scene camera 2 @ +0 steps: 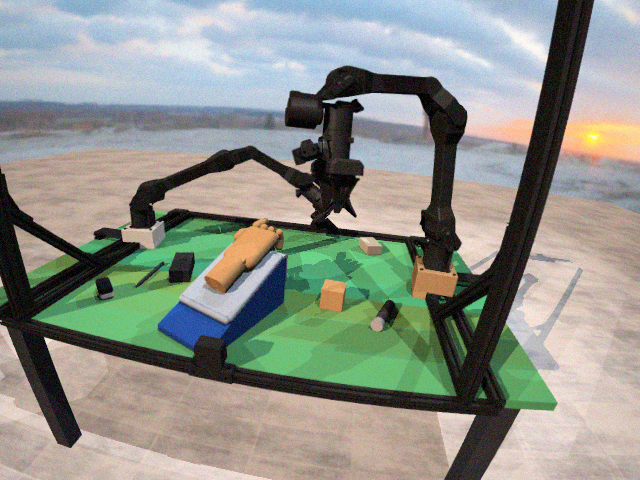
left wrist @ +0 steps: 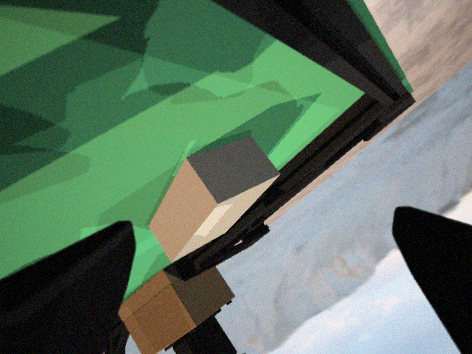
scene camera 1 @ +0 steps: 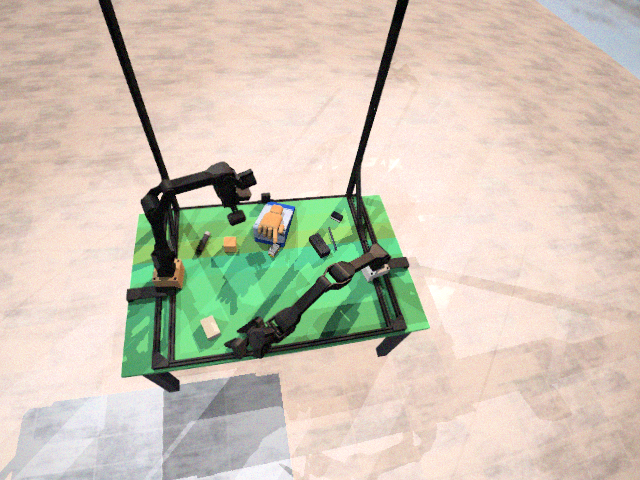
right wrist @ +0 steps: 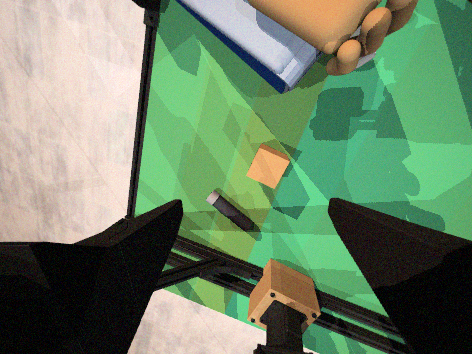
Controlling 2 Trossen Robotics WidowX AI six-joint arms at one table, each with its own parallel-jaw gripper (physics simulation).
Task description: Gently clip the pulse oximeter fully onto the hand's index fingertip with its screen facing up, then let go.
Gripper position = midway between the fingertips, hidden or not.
The left gripper (scene camera 1: 231, 337) is open and holds nothing. Also in view: a pale block (left wrist: 213, 189). The right gripper (scene camera 2: 330, 210) is open, holding nothing. Also in view: a tan cube (right wrist: 268, 165). Further things: a blue and grey block (scene camera 1: 288, 211).
The left gripper is seen too in scene camera 2 (scene camera 2: 348, 224) and in the left wrist view (left wrist: 264, 227). The right gripper also shows in the right wrist view (right wrist: 255, 205). The blue and grey block is seen too in the right wrist view (right wrist: 280, 57). The left wrist view misses the tan cube: it is out of frame. The right wrist view does not show the pale block, which is hidden by the right gripper.
